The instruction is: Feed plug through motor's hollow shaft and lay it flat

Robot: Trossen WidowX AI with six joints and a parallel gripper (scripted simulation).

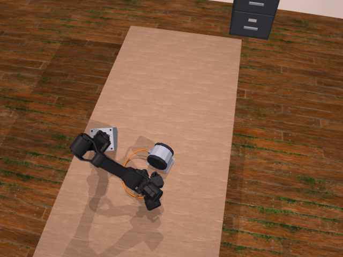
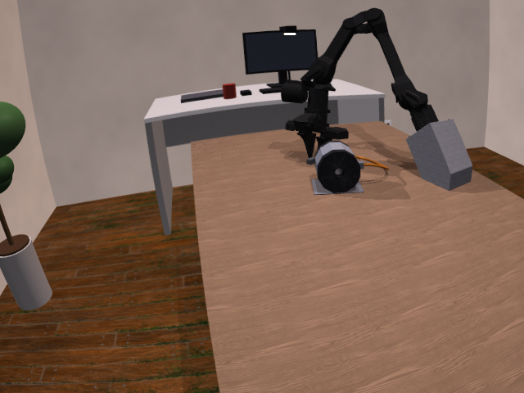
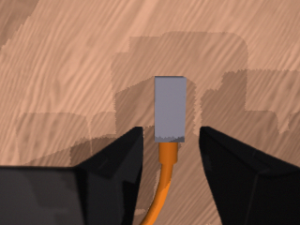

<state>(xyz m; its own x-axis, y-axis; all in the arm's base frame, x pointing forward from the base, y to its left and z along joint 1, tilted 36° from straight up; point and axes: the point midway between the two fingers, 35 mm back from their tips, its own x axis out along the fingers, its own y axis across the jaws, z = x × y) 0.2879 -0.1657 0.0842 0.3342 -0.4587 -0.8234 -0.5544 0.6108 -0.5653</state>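
The grey plug lies 40 mm below my hand, 20 mm ahead of it and 10 mm to the left of it.
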